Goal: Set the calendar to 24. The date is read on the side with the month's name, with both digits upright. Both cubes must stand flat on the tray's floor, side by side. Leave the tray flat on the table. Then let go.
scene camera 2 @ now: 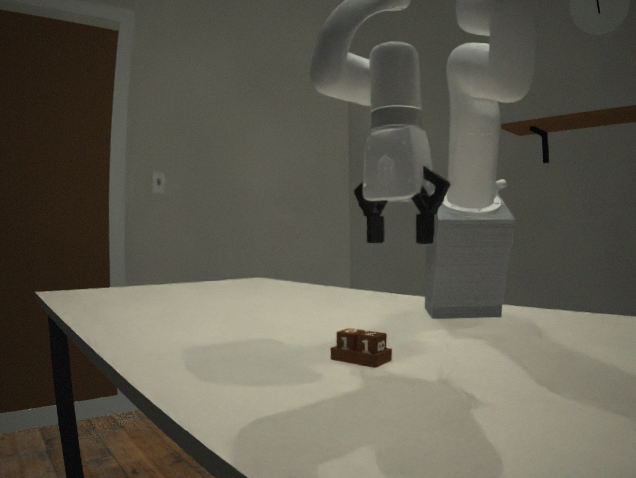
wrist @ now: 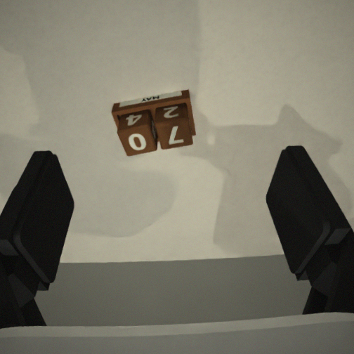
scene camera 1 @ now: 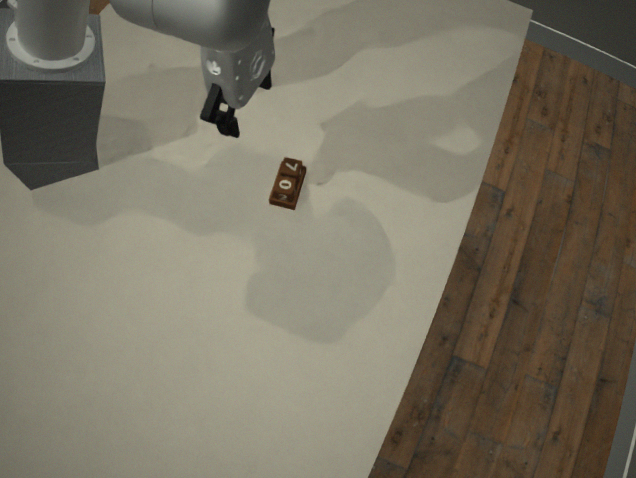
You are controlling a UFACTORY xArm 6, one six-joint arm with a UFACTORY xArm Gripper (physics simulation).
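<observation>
The brown calendar tray (scene camera 1: 281, 204) (scene camera 2: 354, 356) (wrist: 186, 95) lies flat on the table. Two brown cubes stand in it side by side, level and apparently flat. One cube (scene camera 1: 284, 184) (scene camera 2: 346, 340) (wrist: 137, 138) has 0 on top and 4 on the month side. The other cube (scene camera 1: 291, 166) (scene camera 2: 366, 345) (wrist: 175, 134) has 7 on top and 2 on the month side. In the wrist view MAY, 4 and 2 all appear upside down; from the month side they read 24, upright. The tray's floor is hidden. My gripper (scene camera 1: 250, 108) (scene camera 2: 400, 240) (wrist: 170, 174) is open and empty, high above the table, away from the tray.
The pale table top (scene camera 1: 154, 334) (scene camera 2: 231, 313) carries the tray and broad shadows. The grey robot pedestal (scene camera 1: 51, 125) (scene camera 2: 467, 262) stands behind the tray as seen in scene camera 2. The table's edge borders the wooden floor (scene camera 1: 514, 308) (scene camera 2: 113, 436).
</observation>
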